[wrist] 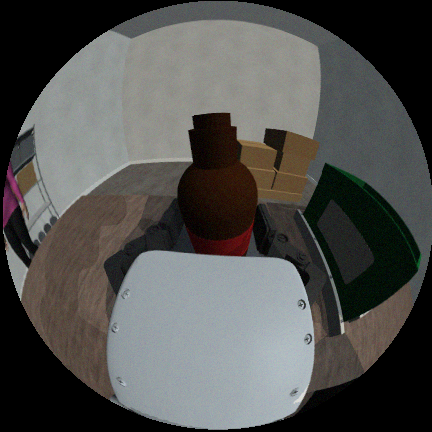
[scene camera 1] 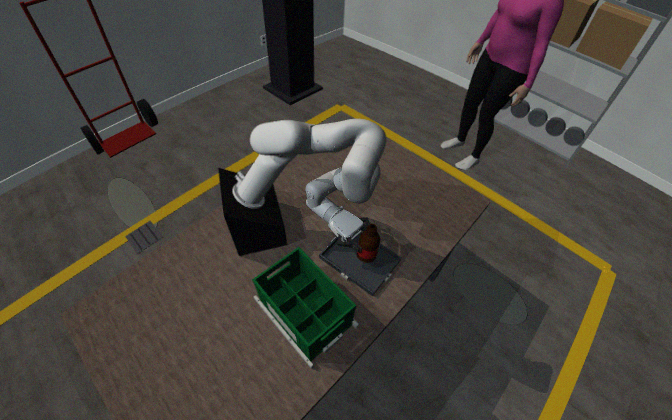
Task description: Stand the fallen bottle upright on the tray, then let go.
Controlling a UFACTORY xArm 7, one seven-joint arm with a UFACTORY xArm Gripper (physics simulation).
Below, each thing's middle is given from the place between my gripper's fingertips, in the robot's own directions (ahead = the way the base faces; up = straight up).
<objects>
My gripper is now 10 mm below the brown bottle (wrist: 216, 194).
</objects>
